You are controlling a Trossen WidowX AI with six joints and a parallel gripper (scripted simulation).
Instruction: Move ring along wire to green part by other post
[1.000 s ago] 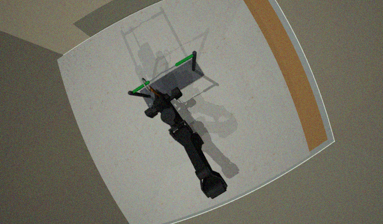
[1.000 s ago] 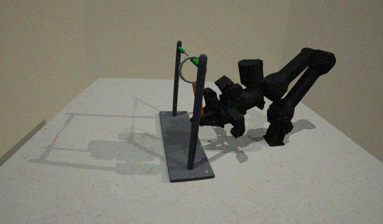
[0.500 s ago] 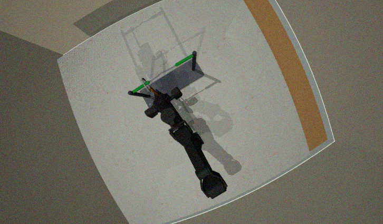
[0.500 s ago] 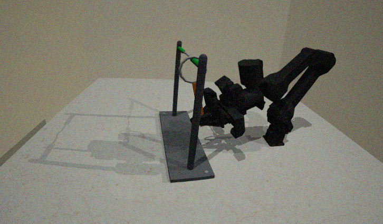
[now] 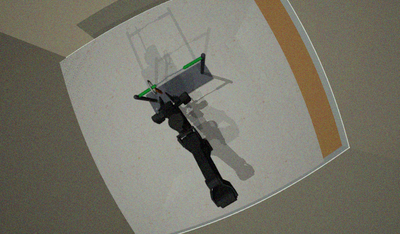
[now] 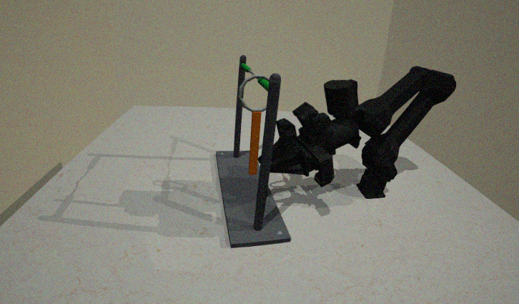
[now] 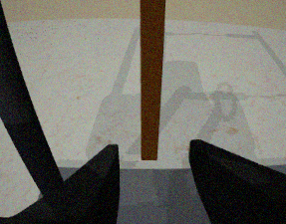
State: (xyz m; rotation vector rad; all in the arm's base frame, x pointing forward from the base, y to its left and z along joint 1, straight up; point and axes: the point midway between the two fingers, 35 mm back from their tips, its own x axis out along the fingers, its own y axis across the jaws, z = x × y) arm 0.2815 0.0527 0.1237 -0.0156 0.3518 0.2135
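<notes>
Right now the ring with orange handle is 90 mm above my gripper tip and 20 mm ahead of it.
</notes>
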